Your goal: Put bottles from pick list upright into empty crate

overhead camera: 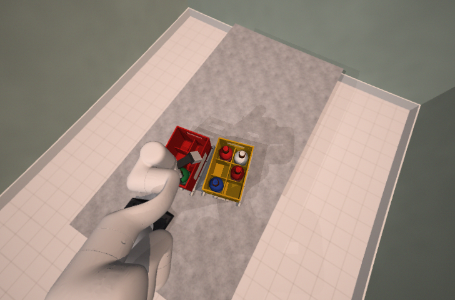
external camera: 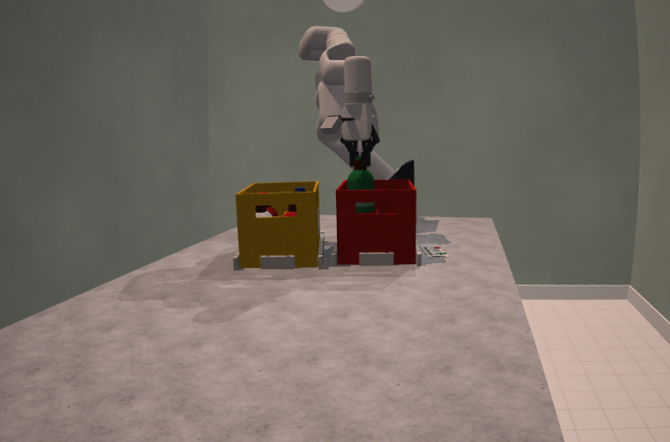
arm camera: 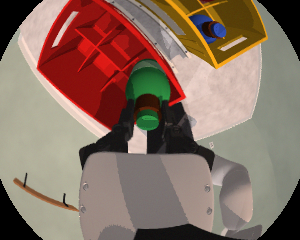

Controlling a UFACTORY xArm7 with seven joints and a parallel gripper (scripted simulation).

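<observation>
Now: the green-labelled bottle 7 cm below my hand. From my hand the other things lie so: blue bottle 8 cm ahead, 15 cm to the right, 15 cm below; red crate 7 cm ahead, 7 cm to the left, 15 cm below; yellow crate 17 cm ahead, 15 cm to the right, 15 cm below.
</observation>
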